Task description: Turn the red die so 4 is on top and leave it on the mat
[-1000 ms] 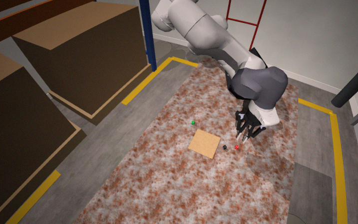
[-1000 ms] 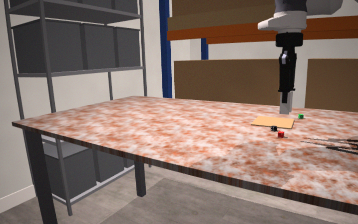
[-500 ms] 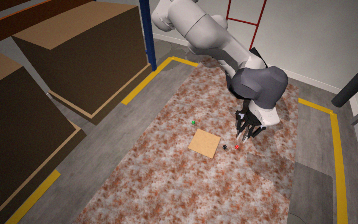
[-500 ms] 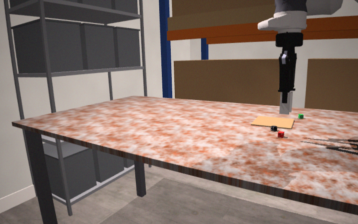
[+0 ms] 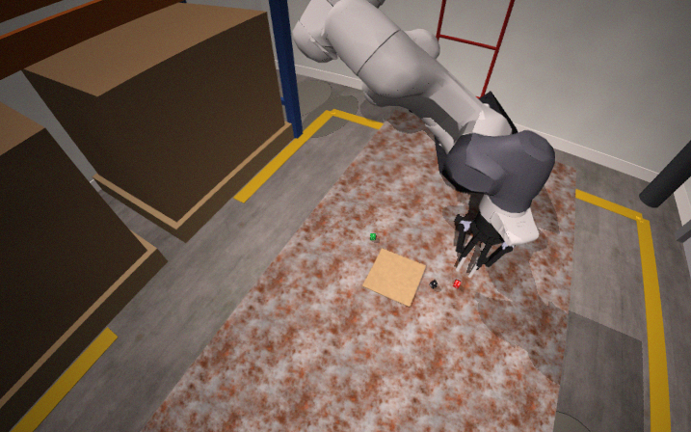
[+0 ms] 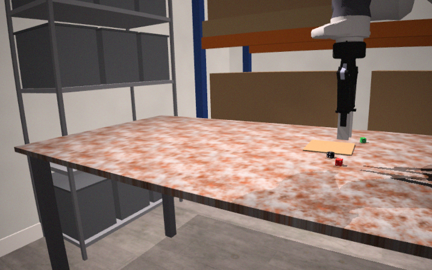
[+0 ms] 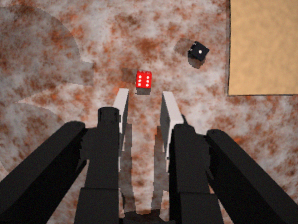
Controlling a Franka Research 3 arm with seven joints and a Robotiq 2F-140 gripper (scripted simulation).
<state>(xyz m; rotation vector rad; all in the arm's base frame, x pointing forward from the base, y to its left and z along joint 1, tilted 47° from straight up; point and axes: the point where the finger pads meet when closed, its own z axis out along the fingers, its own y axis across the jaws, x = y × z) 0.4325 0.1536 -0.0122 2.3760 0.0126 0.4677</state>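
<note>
Now: the red die 1 cm ahead of my hand and 10 cm below it. From my hand the other things lie so: green die 4 cm behind, 28 cm to the right, 10 cm below; tan mat 5 cm ahead, 17 cm to the right, 10 cm below; black die 4 cm ahead, 6 cm to the right, 10 cm below.
</note>
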